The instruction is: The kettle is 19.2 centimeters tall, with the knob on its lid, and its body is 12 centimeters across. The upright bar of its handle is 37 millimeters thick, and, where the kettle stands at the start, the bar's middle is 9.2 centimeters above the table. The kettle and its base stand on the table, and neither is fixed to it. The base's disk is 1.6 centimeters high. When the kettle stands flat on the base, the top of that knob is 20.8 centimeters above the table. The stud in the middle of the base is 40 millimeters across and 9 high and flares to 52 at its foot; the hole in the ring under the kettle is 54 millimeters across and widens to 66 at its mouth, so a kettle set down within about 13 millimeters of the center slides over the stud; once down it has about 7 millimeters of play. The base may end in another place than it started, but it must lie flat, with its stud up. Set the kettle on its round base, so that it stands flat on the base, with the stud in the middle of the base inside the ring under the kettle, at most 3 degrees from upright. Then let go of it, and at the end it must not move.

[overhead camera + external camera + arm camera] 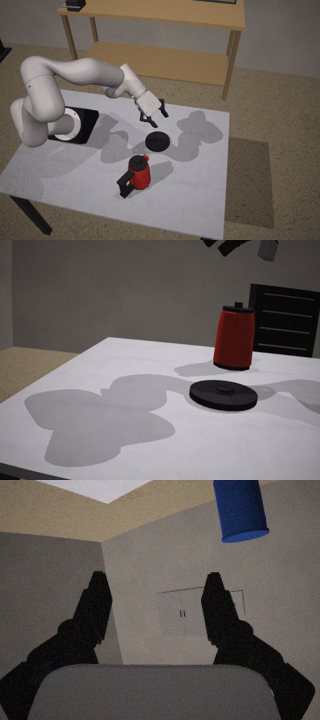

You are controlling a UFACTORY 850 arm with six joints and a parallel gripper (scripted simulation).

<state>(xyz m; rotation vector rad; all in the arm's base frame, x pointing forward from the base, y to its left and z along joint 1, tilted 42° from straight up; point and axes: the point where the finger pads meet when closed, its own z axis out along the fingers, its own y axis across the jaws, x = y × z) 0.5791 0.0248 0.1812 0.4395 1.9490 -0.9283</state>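
Now: hand 24 cm above the red kettle, 18 cm to the left of it and 12 cm past it. The rest, counted from my hand: round black base (32 cm below, 13 cm to the left, 3 cm behind).
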